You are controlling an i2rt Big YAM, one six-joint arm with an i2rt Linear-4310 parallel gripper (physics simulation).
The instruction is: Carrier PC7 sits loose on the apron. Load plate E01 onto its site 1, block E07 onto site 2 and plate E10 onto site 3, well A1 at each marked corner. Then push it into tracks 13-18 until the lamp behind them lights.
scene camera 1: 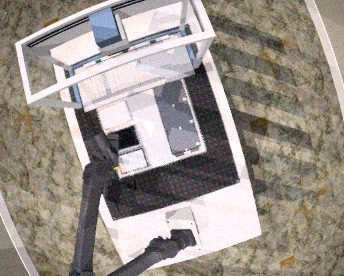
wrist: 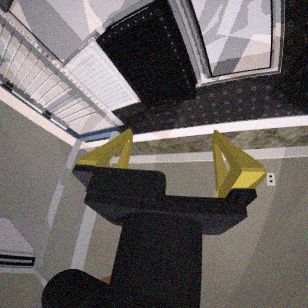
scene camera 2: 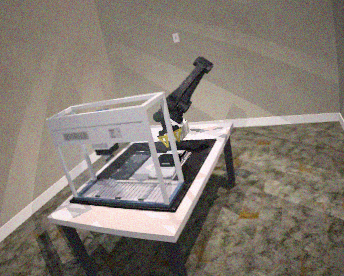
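Seen in the pictures: gripper, fingertip midpoint: (wrist: 171,132); arm's base, origin of the base link: (scene camera 1: 184,236) (scene camera 2: 174,117).
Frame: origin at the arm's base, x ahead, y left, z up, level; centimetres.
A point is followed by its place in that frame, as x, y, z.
A long dark grey slab, seemingly carrier PC7 (scene camera 1: 172,117) @(50.4, -13.3, -12.0), lies on the white board at the right in scene camera 1. Beside it stand a white plate (scene camera 1: 115,115) @(60.4, 10.3, -11.6) (wrist: 100,75) @(59.6, 9.3, -11.1), a black block (scene camera 1: 128,136) @(49.5, 7.6, -9.8) (scene camera 2: 170,159) @(52.3, 13.3, -7.9) (wrist: 150,55) @(48.4, 9.1, -7.9) and a pale plate in a raised frame (scene camera 1: 134,161) @(38.2, 9.3, -10.5) (wrist: 235,40) @(38.9, 12.0, -10.5), in one row. Their labels are not readable. My gripper (scene camera 1: 116,168) (scene camera 2: 171,141) @(47.7, 15.3, -0.8) (wrist: 171,132) @(47.7, 15.3, -0.8) is open and empty, raised near the framed plate's end of the row. Its arm hides part of that area in scene camera 1. The lamp cannot be made out.
A white open-framed housing (scene camera 1: 122,68) (scene camera 2: 100,129) stands over the slatted track deck (scene camera 1: 95,90) @(75.3, 15.8, -13.1) (scene camera 2: 125,192) (wrist: 40,75) @(74.9, 1.8, -13.1) at the table's far end. A blue box (scene camera 1: 105,27) @(82.4, -4.0, 32.8) hangs on it. The arm base (scene camera 1: 182,239) @(2.0, 0.5, 5.8) is at the opposite end. A black dotted mat (scene camera 1: 175,187) @(20.0, -3.4, -13.1) surrounds the board.
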